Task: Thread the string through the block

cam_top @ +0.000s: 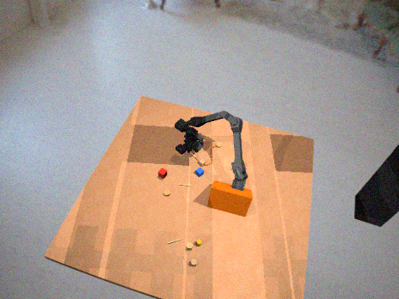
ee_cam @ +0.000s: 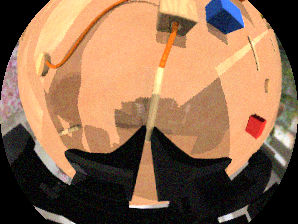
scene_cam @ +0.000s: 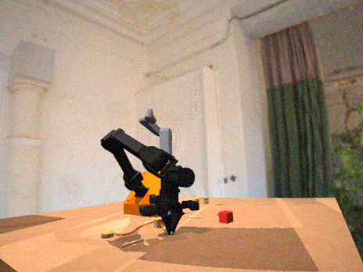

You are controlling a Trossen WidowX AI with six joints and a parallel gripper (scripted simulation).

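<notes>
Right now my gripper tip is 4 cm past the thin wooden stick, 2 cm to the right of it and 1 cm below it. The rest, counted from my gripper tip: small wooden block: 11 cm behind, 6 cm to the left, 2 cm above; then wooden button: 16 cm behind, 13 cm to the right, 1 cm above; then blue cube: 13 cm to the left, 12 cm behind, 2 cm above.
</notes>
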